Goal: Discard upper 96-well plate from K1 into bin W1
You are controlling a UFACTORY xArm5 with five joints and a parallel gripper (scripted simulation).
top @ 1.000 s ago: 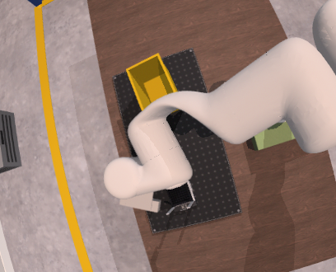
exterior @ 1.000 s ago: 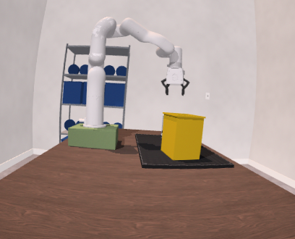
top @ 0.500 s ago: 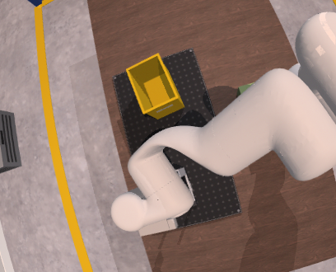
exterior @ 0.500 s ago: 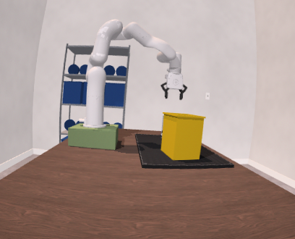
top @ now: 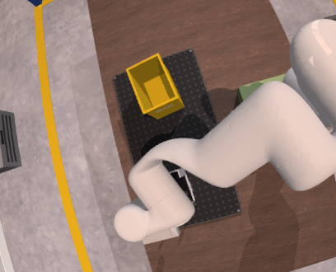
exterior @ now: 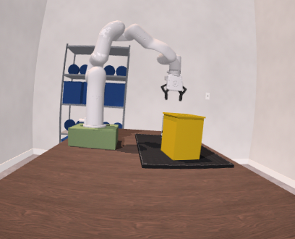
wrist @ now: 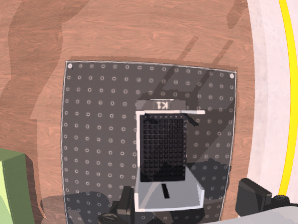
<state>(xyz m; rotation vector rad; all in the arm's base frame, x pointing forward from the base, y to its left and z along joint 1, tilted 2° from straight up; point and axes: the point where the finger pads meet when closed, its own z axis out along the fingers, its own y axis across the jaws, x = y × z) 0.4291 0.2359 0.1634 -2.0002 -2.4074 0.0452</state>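
The black 96-well plate is 220 mm below my hand. The rest, counted from my hand: white well plate: 230 mm below; then yellow plastics bin W1: 380 mm to the right, 170 mm below, 10 mm ahead.
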